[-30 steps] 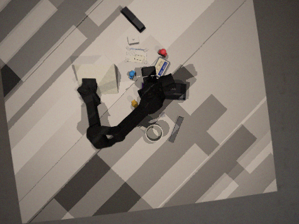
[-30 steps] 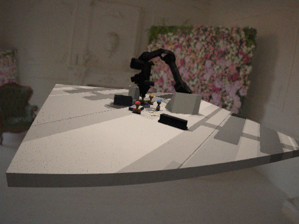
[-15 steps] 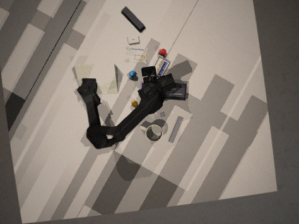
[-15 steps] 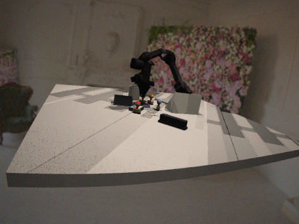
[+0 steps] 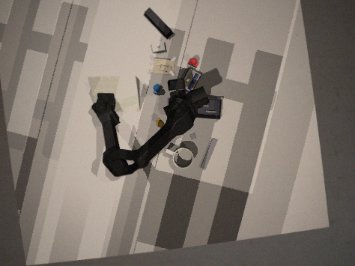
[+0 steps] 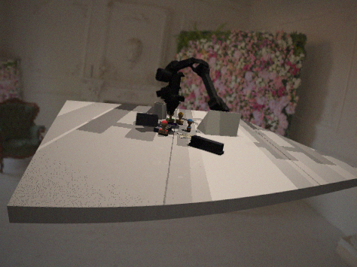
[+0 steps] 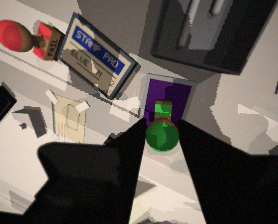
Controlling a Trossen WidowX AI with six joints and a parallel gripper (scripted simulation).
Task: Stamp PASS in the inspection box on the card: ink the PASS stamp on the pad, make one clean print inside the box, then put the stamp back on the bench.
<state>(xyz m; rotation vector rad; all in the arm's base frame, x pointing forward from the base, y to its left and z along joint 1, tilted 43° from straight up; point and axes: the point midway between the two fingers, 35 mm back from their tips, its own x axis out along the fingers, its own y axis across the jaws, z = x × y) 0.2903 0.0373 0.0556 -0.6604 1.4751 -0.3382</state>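
My gripper tip is 1 cm past the purple ink pad and 6 cm above it. Round my gripper tip: blue-knobbed stamp 10 cm behind, 6 cm to the left, 4 cm below; then stamp pad tin 4 cm ahead, 10 cm to the left, 5 cm below; then green-knobbed stamp 1 cm behind, 2 cm below.
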